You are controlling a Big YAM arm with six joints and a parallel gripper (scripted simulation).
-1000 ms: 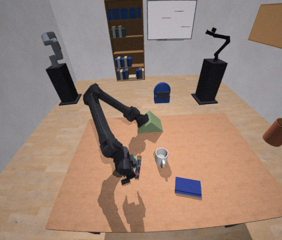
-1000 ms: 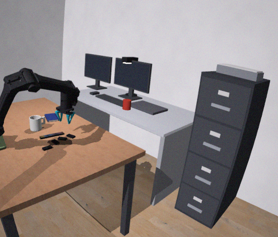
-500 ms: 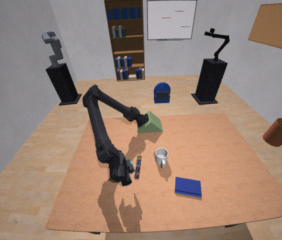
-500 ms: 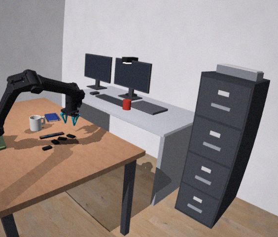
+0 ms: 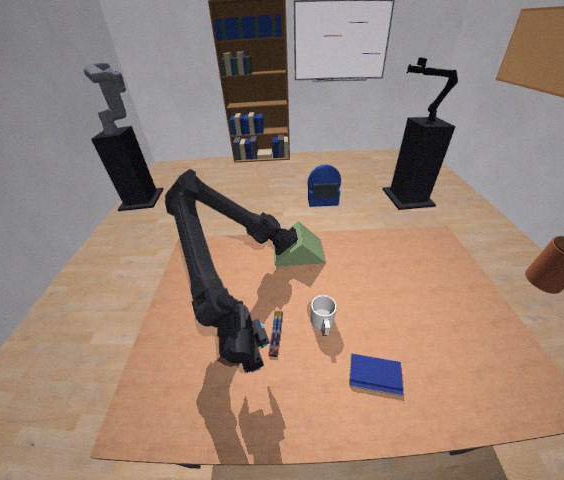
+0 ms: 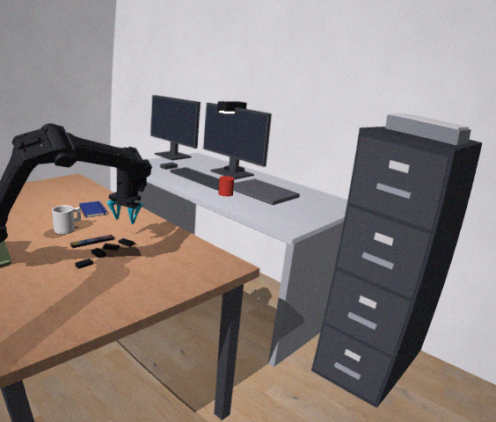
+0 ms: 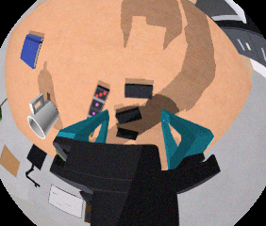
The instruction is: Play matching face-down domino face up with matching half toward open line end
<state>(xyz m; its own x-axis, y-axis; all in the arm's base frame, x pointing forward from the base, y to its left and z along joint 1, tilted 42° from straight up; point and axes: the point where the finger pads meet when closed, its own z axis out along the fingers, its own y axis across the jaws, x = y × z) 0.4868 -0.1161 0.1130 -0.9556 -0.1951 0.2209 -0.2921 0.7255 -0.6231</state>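
My hand is 1 cm to the left of the domino and 9 cm above it. Also, from my hand: blue book (8 cm ahead, 37 cm to the left, 9 cm below).
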